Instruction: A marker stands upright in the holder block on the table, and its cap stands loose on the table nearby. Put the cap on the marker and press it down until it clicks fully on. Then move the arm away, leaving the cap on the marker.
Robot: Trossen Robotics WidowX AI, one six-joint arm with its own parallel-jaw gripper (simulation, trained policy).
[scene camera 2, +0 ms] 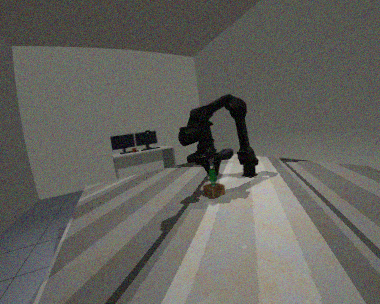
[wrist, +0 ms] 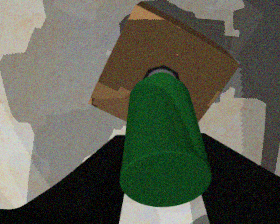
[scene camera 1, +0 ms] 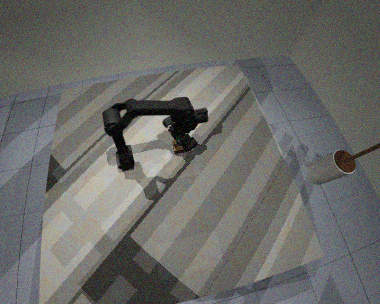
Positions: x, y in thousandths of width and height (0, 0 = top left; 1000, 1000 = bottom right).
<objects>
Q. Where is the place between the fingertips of my gripper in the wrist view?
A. At 573, 645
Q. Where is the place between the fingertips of my gripper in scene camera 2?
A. At 562, 577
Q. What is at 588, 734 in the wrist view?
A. A green cap.
</objects>
